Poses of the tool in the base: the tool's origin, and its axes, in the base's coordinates. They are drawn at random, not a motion.
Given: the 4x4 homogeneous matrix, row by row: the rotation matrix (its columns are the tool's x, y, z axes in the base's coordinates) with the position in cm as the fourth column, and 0 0 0 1 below. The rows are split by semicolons.
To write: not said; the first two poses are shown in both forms.
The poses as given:
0.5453, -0.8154, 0.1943, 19.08; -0.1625, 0.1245, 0.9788, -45.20; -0.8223, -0.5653, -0.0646, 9.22; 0, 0, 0, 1
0.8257, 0.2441, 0.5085, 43.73; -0.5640, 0.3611, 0.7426, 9.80; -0.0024, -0.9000, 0.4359, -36.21; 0, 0, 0, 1
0.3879, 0.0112, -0.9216, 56.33; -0.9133, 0.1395, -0.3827, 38.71; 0.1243, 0.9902, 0.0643, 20.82; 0, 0, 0, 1
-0.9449, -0.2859, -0.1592, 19.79; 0.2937, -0.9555, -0.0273, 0.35; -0.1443, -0.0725, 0.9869, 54.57; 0, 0, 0, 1
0.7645, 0.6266, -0.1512, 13.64; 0.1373, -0.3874, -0.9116, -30.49; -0.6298, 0.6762, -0.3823, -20.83; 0, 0, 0, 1
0.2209, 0.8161, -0.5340, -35.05; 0.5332, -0.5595, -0.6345, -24.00; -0.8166, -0.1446, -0.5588, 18.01; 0, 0, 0, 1
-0.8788, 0.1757, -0.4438, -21.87; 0.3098, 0.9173, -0.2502, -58.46; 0.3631, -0.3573, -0.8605, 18.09; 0, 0, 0, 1
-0.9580, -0.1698, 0.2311, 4.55; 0.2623, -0.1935, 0.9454, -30.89; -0.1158, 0.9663, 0.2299, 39.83; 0, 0, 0, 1
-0.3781, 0.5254, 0.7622, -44.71; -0.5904, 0.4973, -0.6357, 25.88; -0.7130, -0.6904, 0.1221, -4.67; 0, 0, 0, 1
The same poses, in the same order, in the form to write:
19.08, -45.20, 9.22, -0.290, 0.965, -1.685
43.73, 9.80, -36.21, -0.599, 0.002, -1.120
56.33, 38.71, 20.82, -1.169, -0.125, 1.506
19.79, 0.35, 54.57, 2.840, 0.145, -0.073
13.64, -30.49, -20.83, 0.178, 0.681, 2.085
-35.05, -24.00, 18.01, 1.178, 0.956, -2.888
-21.87, -58.46, 18.09, 2.803, -0.372, -2.748
4.55, -30.89, 39.83, 2.874, 0.116, 1.337
-44.71, 25.88, -4.67, -2.140, 0.794, -1.396

